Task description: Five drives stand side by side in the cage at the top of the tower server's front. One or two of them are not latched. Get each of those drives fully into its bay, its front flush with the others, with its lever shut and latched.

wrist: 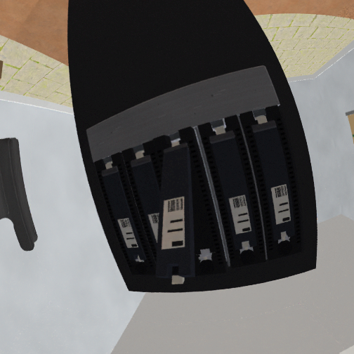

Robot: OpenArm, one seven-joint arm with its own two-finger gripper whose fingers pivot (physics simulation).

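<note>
The tower server (165, 45) stands ahead with five drives side by side. The middle drive's lever (176, 175) is swung out at its lower end, with a pale tab at its tip. It leans across the bay edge and partly hides the second drive from the left (142, 172). The middle drive's upper end seems to stand slightly forward. The leftmost drive (114, 192), the fourth drive (227, 165) and the rightmost drive (270, 155) look flush with levers shut; the second looks shut too. My gripper (186, 247) is open and empty; one finger shows at the left edge, the other is out of view.
A grey sloping panel (185, 102) runs above the drives. Thin metal dividers (212, 195) stand between the bays on the right. A pale grey surface (225, 310) lies below the server. A brown object shows at the right edge.
</note>
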